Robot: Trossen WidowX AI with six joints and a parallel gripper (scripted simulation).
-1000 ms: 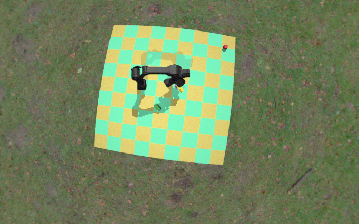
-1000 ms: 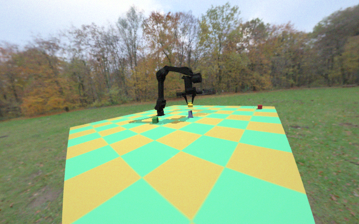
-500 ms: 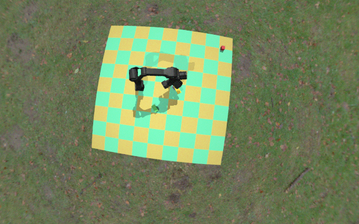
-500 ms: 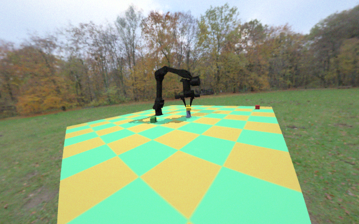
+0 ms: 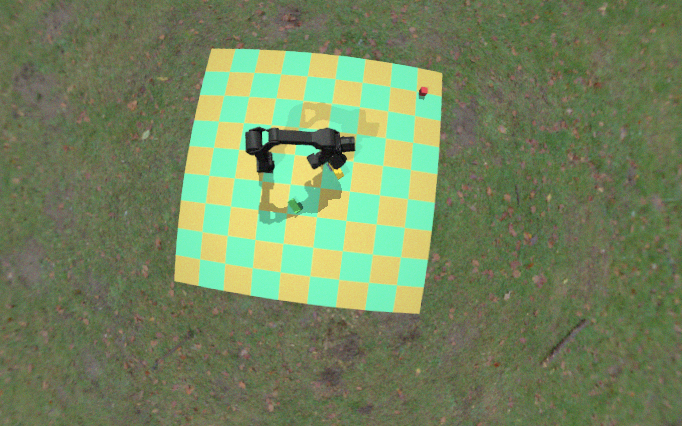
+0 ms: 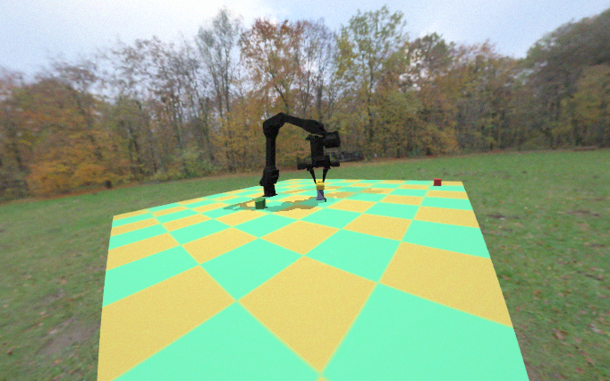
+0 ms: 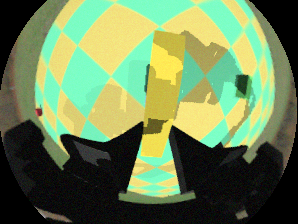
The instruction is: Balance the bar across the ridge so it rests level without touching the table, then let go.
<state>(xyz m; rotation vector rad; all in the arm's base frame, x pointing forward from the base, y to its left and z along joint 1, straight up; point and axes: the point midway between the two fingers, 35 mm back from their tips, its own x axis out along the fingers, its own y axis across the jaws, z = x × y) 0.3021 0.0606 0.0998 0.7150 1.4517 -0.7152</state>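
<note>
The yellow bar lies 2 cm to the right of my gripper tip and 2 cm ahead of it. From my gripper tip the other things lie so: red cube 44 cm to the left, 44 cm ahead, 5 cm below; green block 24 cm to the right, 14 cm behind, 5 cm below.
</note>
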